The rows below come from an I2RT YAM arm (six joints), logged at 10 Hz.
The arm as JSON. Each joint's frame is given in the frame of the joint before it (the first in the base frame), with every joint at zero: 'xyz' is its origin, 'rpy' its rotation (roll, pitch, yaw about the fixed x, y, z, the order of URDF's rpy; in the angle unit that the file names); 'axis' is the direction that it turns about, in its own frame. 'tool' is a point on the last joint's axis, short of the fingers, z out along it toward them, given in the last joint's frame.
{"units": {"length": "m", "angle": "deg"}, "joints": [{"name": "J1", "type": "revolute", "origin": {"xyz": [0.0, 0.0, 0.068], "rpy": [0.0, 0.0, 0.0]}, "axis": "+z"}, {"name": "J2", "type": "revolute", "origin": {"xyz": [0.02, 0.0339, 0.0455], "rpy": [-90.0, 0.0, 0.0]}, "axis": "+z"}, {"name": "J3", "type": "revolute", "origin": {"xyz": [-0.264, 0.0, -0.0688], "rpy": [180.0, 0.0, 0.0]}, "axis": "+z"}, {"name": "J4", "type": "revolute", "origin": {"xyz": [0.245, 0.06, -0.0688], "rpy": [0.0, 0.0, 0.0]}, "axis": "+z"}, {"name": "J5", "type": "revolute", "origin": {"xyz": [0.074, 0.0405, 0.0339], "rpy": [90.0, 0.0, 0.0]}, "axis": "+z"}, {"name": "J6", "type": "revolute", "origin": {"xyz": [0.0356, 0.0, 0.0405], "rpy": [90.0, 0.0, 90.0]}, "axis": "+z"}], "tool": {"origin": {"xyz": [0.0, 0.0, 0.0], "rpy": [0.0, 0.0, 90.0]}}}
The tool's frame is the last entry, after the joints.
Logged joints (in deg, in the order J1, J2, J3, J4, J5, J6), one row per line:
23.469 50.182 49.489 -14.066 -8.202 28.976
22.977 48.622 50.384 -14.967 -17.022 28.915
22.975 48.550 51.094 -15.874 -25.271 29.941
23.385 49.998 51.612 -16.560 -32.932 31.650
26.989 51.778 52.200 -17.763 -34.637 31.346
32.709 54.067 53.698 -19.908 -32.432 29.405
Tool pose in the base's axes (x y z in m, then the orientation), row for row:
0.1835 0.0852 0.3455 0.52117 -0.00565 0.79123 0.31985
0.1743 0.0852 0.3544 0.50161 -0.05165 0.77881 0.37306
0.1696 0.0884 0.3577 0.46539 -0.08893 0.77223 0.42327
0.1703 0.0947 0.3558 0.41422 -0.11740 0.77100 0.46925
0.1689 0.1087 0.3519 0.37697 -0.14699 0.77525 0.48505
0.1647 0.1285 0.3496 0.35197 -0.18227 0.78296 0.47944
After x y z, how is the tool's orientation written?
As a quaternion, w x y z.
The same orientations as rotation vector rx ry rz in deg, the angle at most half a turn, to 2 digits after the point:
-0.78 108.64 43.92
-7.15 107.84 51.66
-12.51 108.65 59.55
-16.90 111.02 67.57
-21.54 113.59 71.07
-27.03 116.09 71.09

